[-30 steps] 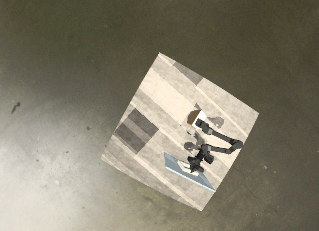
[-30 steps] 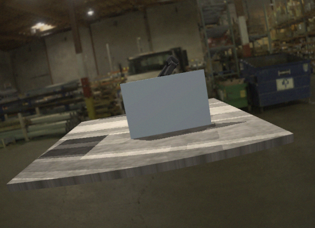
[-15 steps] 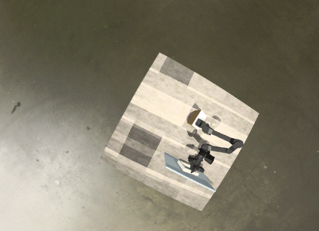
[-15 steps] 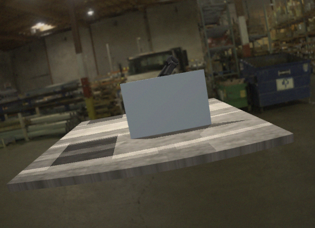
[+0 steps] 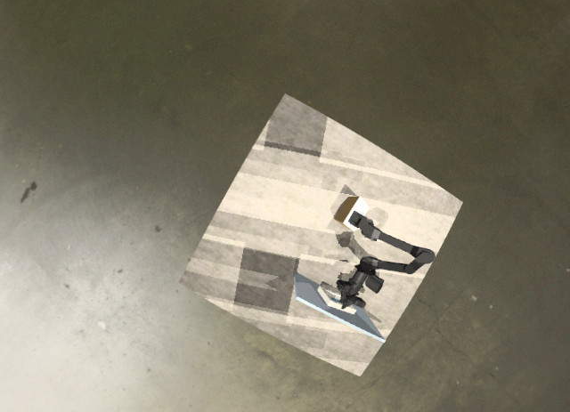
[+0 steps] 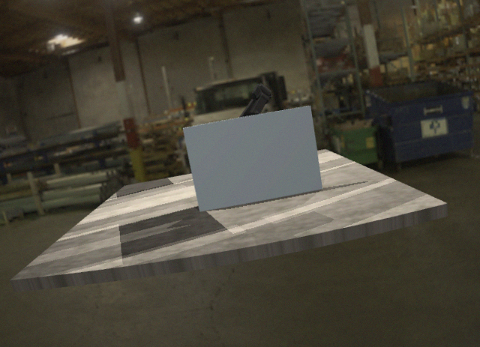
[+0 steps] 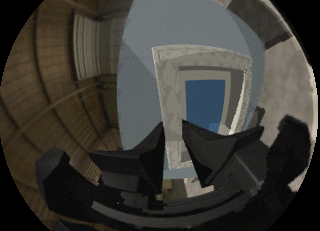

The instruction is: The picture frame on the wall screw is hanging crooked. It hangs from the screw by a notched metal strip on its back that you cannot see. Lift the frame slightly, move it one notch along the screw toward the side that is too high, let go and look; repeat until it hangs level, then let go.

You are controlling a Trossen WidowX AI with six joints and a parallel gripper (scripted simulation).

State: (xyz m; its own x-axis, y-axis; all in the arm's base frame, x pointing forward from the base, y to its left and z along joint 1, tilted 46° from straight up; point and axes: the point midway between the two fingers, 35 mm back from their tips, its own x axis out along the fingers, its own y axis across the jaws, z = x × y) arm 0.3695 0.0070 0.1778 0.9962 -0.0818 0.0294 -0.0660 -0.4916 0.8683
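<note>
The picture frame lies 1 cm to the right of my gripper tip and 5 cm below it. From my gripper tip the other things lie so: pale blue wall panel: 2 cm ahead, 8 cm below.
</note>
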